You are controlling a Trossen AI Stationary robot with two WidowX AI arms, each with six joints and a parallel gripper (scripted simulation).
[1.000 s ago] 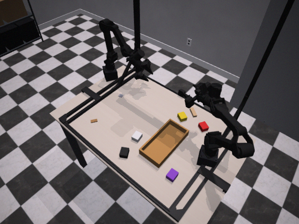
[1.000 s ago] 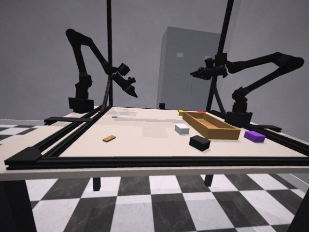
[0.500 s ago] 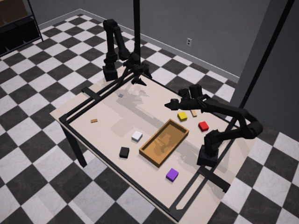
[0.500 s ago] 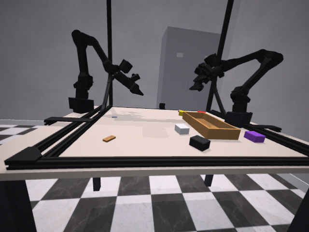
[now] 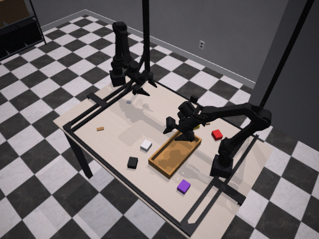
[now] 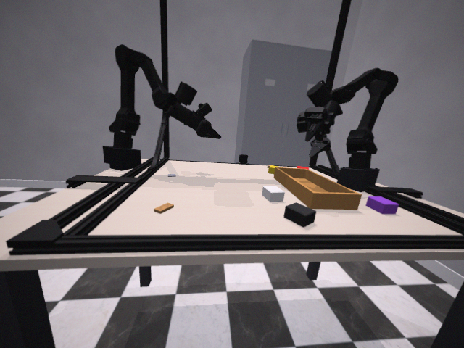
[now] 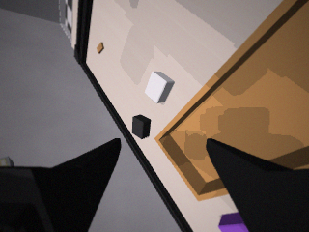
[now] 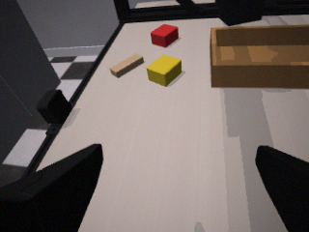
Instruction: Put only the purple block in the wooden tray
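My left gripper is now 200 mm to the right of the purple block, 170 mm above it and 100 mm short of it. From my left hand the other things lie so: white block 170 mm below, 130 mm to the right, 90 mm ahead; wooden tray 170 mm below, 20 mm to the left, 10 mm behind; black block 220 mm ahead, 170 mm below, 80 mm to the right.
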